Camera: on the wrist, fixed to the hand. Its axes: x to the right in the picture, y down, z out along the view.
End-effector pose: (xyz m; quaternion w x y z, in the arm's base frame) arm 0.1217 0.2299 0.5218 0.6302 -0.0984 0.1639 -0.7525
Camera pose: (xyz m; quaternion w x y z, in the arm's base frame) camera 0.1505 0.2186 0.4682 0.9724 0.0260 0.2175 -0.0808
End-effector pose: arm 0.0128 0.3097 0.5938 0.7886 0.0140 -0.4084 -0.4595
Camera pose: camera 0.0742 0.3174 0.5931 0.8846 -0.3065 -0.2767 0.2168
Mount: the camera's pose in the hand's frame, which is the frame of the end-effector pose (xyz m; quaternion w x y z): 0.0089 0.0480 -0.0381 0.7067 -0.0384 0.0052 0.7065
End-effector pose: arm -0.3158 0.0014 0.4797 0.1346 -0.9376 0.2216 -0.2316
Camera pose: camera -0.3445 -0.0501 0.4986 0.2216 -0.5100 0.8286 -0.0649
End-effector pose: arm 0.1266 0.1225 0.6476 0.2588 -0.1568 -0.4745 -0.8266
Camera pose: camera 0.1465 0.0671 0.6668 0.7633 -0.4517 -0.1915 -0.4203
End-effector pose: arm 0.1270 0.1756 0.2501 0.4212 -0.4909 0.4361 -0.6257
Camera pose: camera 0.0929 0.1594 0.2010 0.7185 -0.0517 0.6812 -0.1304
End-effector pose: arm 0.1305 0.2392 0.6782 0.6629 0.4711 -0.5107 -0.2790
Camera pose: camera 0.1638 0.2638 0.7242 0.6863 -0.0519 -0.6796 0.2540
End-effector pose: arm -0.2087 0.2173 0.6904 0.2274 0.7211 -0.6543 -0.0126
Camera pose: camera -0.2404 0.2188 0.7436 0.2007 0.0387 -0.9702 0.1304
